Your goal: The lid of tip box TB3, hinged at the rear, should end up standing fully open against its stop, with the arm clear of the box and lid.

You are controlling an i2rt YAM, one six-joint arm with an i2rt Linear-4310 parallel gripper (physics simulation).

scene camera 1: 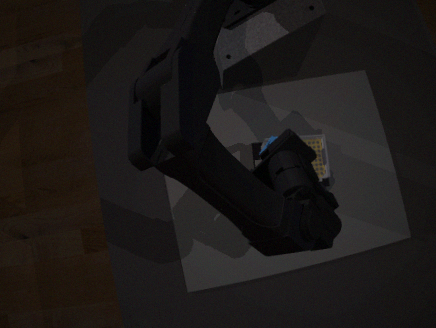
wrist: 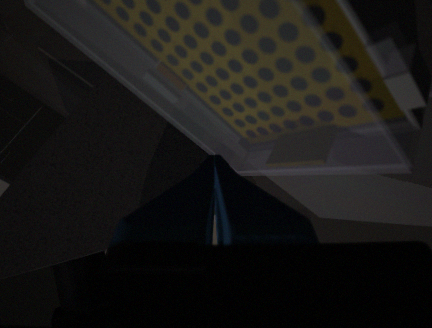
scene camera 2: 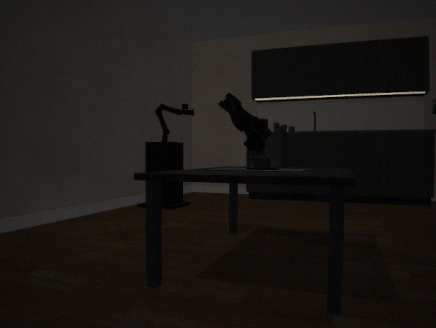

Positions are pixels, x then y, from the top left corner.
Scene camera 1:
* my gripper: 273,138
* clear lid: 317,142, touched by my gripper
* grey mat: 213,251
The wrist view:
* my gripper: 214,165
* clear lid: 274,95
